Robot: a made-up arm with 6 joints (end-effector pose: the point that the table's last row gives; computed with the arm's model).
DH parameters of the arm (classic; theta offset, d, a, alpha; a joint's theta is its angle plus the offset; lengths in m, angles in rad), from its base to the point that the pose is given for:
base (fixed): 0 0.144 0 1.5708
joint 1: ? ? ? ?
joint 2: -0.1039 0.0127 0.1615 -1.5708
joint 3: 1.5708 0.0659 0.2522 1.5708
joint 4: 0 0.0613 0.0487 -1.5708
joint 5: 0 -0.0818 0.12 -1.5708
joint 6: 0 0.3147 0.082 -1.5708
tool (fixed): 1.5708 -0.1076 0 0
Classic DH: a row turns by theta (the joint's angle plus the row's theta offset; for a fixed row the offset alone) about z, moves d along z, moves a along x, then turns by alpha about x.
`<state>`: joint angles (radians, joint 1 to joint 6).
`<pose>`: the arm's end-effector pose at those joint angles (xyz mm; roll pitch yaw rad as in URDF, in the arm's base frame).
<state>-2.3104 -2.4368 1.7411 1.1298 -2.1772 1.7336</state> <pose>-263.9 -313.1 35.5 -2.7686 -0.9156 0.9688</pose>
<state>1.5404 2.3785 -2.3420 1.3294 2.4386 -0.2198</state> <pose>222.4 246.7 36.8 -2.2974 1.1142 -1.6545</pose>
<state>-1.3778 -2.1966 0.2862 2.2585 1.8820 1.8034</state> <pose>-85.2 -547.8 298.1 0.5945 0.6341 0.9735</pose>
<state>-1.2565 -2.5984 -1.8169 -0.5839 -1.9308 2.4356</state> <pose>-198.3 388.3 799.2 -0.3174 0.8805 -0.9886</pose>
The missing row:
joint 1: -0.1039 0 -0.1465 3.1416
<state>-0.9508 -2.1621 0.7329 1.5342 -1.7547 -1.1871</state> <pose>363.6 -271.6 249.5 -1.0673 -0.2433 2.9874</pose>
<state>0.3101 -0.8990 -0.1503 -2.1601 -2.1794 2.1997</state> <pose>44.9 111.5 601.2 2.0546 0.7841 -0.8598</pose>
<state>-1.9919 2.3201 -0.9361 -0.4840 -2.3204 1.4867</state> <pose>-299.1 203.1 826.5 1.7646 0.8034 -0.2392</pose>
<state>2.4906 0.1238 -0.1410 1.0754 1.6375 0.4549</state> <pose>-44.7 -145.2 -76.4 1.4472 -0.6786 -0.6628</pose>
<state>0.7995 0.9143 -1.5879 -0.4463 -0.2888 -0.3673</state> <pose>583.8 -173.5 -14.3 0.0481 0.0909 1.8616</pose>
